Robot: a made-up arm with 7 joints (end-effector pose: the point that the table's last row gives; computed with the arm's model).
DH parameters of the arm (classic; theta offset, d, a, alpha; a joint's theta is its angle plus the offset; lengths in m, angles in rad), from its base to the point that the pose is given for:
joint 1: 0 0.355 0 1.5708
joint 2: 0 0.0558 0 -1.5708
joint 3: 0 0.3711 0.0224 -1.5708
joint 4: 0 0.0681 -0.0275 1.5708
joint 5: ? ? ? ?
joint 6: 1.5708 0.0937 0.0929 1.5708
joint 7: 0 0.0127 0 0
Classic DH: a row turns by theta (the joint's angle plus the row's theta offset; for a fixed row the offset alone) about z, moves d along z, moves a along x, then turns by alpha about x.
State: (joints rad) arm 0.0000 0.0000 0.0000 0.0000 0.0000 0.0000 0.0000
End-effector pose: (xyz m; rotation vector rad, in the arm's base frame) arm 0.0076 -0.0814 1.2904 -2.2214 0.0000 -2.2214
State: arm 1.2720 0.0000 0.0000 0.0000 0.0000 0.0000 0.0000
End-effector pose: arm 0.0800 -0.0167 1.2904 -1.4258 -1.0527 -1.4258
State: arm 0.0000 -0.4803 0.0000 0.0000 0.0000 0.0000 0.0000
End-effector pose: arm 0.4389 -0.0814 1.1811 -2.6860 0.0000 -1.6293
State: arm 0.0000 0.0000 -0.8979 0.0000 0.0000 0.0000 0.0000
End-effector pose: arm -0.0153 -0.0777 1.2904 1.6852 -0.8119 1.6852
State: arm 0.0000 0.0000 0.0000 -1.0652 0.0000 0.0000 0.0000
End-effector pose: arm -0.4785 -0.0814 0.9865 -0.7857 0.0000 -3.0417
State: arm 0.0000 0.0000 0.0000 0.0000 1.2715 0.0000 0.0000
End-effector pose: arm 0.0882 -0.0032 1.2904 -1.4262 -1.0525 -1.4262
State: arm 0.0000 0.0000 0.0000 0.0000 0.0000 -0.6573 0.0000
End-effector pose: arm 0.0617 -0.0814 1.2633 -2.8195 0.0000 -1.3855
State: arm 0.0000 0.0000 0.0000 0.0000 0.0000 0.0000 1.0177
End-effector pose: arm 0.0076 -0.0814 1.2904 -1.6038 0.8947 -1.6038
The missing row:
joint 5: 0 0.4714 0 1.5708
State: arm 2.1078 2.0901 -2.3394 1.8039 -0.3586 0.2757 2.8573
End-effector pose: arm 0.4340 0.1861 -0.1639 0.3283 -1.5486 -1.7121
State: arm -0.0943 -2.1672 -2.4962 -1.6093 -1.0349 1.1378 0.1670
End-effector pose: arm -0.0670 0.1777 -0.1289 -0.4927 2.6044 1.4674
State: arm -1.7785 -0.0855 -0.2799 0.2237 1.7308 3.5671 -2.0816
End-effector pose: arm -0.0485 -0.2470 1.0658 -1.1261 -1.6570 0.1614
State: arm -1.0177 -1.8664 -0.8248 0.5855 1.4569 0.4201 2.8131
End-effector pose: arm 0.0909 -0.7509 -0.1512 1.9254 2.2419 0.5597
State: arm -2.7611 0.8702 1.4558 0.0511 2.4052 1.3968 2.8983
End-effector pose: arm 0.6877 0.1657 0.8670 -0.0119 1.0278 0.8135
